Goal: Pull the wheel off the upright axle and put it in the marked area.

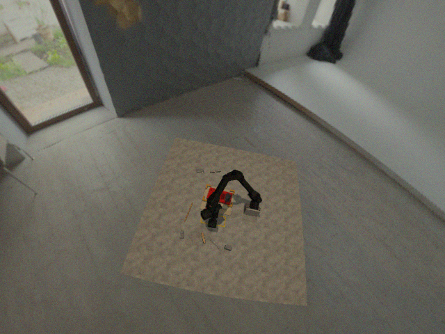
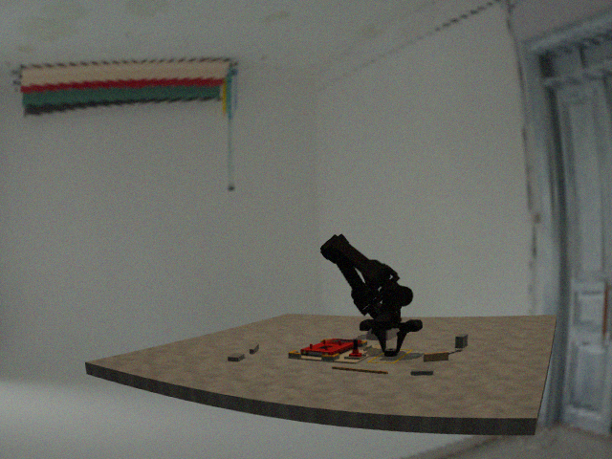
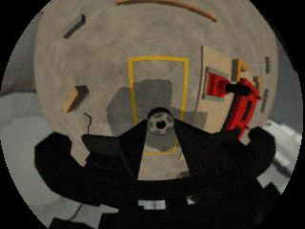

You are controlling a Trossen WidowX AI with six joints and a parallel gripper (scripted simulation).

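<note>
The dark wheel is right at my gripper tip. Round my gripper tip: short wooden piece (30 mm ahead, 160 mm to the left).
</note>
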